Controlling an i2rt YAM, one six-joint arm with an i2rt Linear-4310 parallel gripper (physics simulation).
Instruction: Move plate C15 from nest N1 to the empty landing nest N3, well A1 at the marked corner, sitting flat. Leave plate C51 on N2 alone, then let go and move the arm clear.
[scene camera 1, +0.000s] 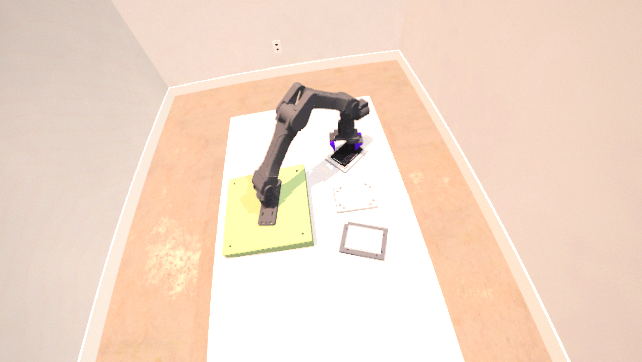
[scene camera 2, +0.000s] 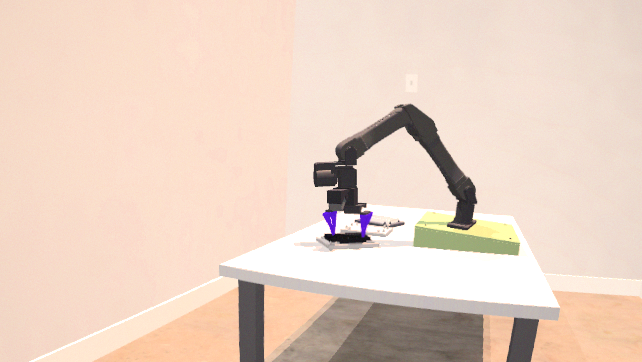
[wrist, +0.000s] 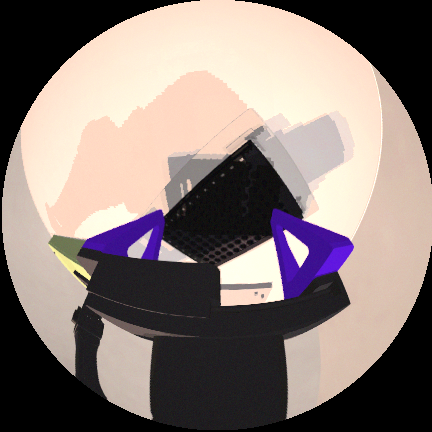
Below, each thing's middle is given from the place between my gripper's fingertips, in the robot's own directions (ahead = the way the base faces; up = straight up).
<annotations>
Right now my hand is 10 mm to the left of the black perforated plate (wrist: 228, 212), 10 mm short of it and 10 mm above it.
</annotations>
